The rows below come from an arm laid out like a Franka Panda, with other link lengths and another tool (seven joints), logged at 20 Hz.
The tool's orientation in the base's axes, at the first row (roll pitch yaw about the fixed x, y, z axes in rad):
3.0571 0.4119 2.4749
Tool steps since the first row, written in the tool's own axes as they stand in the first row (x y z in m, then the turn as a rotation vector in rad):
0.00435 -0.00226 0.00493 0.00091 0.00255 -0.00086
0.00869 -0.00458 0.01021 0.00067 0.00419 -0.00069
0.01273 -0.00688 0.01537 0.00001 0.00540 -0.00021
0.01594 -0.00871 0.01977 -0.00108 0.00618 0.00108
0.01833 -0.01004 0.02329 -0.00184 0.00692 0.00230
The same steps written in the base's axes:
-0.00266 -0.00024 -0.00642 0.00053 0.00272 0.00062
-0.00522 -0.00060 -0.01316 0.00174 0.00387 0.00069
-0.00760 -0.00109 -0.01966 0.00310 0.00438 0.00061
-0.00939 -0.00154 -0.02511 0.00482 0.00416 -0.00008
-0.01060 -0.00189 -0.02938 0.00625 0.00411 -0.00083

